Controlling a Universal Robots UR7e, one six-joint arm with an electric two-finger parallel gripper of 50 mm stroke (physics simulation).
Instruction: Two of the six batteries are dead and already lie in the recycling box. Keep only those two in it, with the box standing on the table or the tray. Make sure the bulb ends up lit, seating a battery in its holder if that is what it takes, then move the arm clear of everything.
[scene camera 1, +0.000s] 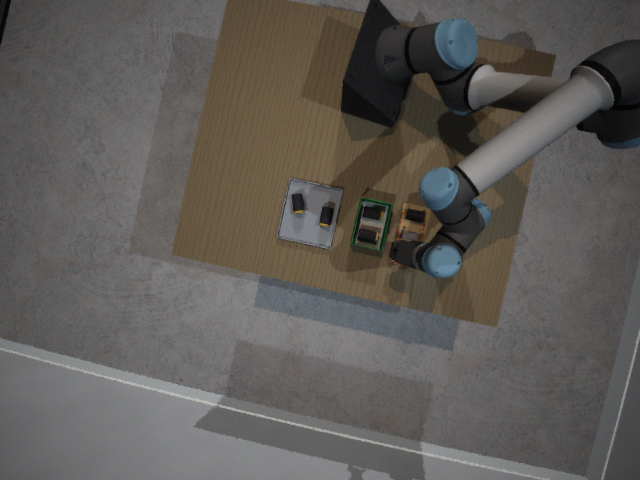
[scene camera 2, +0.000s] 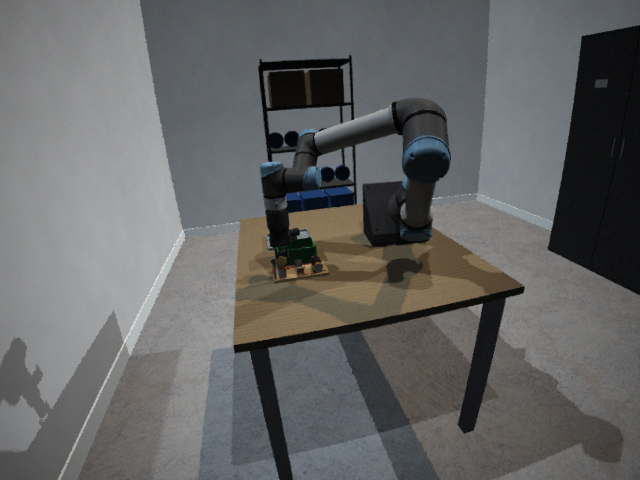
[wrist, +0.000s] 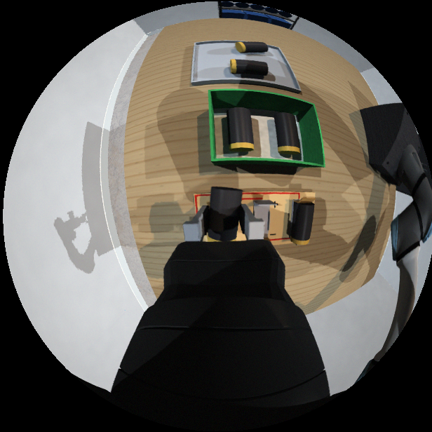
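Where they show: gripper, fingertip midpoint: (scene camera 2: 282, 257); arm's base, origin of the base link: (scene camera 1: 392, 55).
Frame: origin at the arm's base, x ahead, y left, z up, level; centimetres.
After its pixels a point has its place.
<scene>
My gripper (scene camera 1: 401, 252) {z -6.7, x 54.6, y 19.4 cm} (wrist: 223, 213) is shut on a black battery (wrist: 225, 207) with a yellow end, held low over the left end of the holder board (scene camera 2: 300, 275) {z -11.5, x 49.0, y 25.5 cm} (wrist: 281, 220); whether it touches the holder is unclear. Another battery (scene camera 1: 415, 215) {z -8.1, x 42.5, y 20.7 cm} (wrist: 302, 220) lies at the board's opposite end, and a grey holder bracket (wrist: 262, 212) between them is empty. The green recycling box (scene camera 1: 387, 225) {z -7.0, x 48.0, y 12.9 cm} (scene camera 2: 305, 253) {z -9.0, x 45.6, y 12.9 cm} (wrist: 312, 125) stands on the table with two batteries inside, one (scene camera 1: 372, 212) {z -9.0, x 45.2, y 7.5 cm} (wrist: 286, 131) beside the other (scene camera 1: 368, 235) {z -9.0, x 52.6, y 8.2 cm} (wrist: 240, 127). No lit bulb can be made out.
A grey tray (scene camera 1: 305, 229) {z -12.4, x 56.1, y -11.9 cm} (wrist: 212, 65) beyond the box holds two batteries, one (scene camera 1: 297, 203) {z -9.0, x 48.8, y -16.3 cm} (wrist: 254, 47) apart from the other (scene camera 1: 326, 215) {z -8.9, x 50.0, y -6.3 cm} (wrist: 250, 67). The box stands between tray and board, close to the board. The black arm base (scene camera 1: 369, 77) {z 4.3, x 10.1, y -4.7 cm} (scene camera 2: 381, 217) {z -1.9, x 10.9, y 1.3 cm} is on the table.
</scene>
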